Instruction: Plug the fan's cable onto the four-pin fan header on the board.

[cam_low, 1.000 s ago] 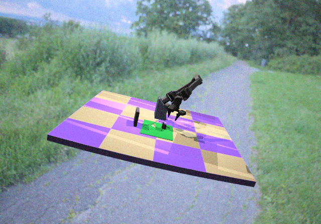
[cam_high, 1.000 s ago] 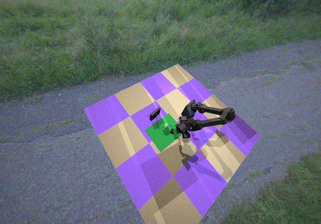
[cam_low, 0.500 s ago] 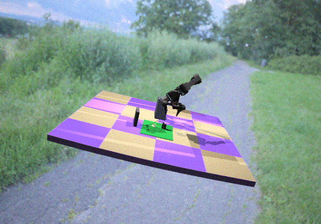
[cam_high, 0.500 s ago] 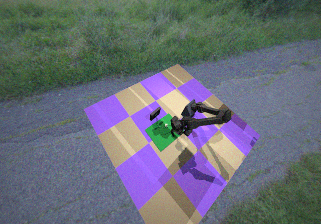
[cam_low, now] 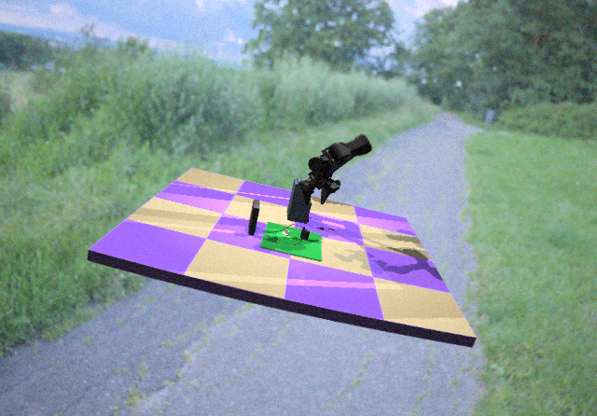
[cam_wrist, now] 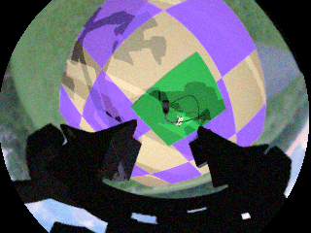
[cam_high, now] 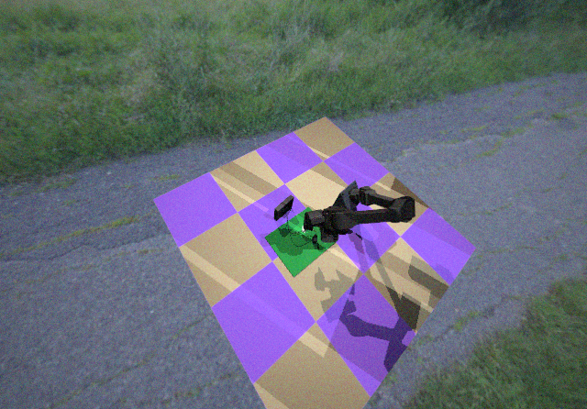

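My gripper tip is now 140 mm above the dark plug and 10 mm to the left of it. Also, from my gripper tip: white fan header 160 mm below, 90 mm to the right; green board 170 mm below, 50 mm to the right, 40 mm ahead; black fan 220 mm to the right, 100 mm below, 30 mm ahead.
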